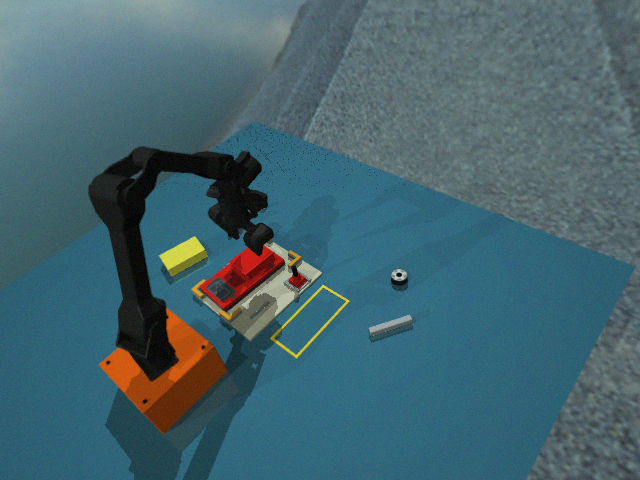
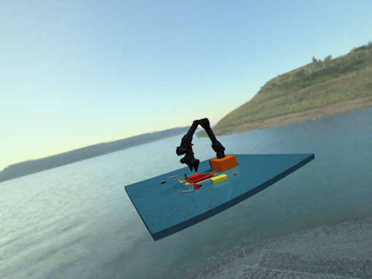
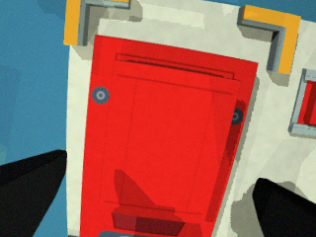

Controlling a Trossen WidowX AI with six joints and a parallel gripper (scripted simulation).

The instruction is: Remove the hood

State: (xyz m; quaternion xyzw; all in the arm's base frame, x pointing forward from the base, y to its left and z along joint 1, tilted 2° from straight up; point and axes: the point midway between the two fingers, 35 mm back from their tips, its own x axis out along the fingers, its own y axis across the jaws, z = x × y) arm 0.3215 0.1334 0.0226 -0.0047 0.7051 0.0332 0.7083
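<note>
Right now my gripper tip is 40 mm above the red hood. Round my gripper tip: grey engine block 60 mm below; dark ring 300 mm to the right, 220 mm ahead, 80 mm below; yellow block 180 mm to the left, 120 mm behind, 70 mm below.
</note>
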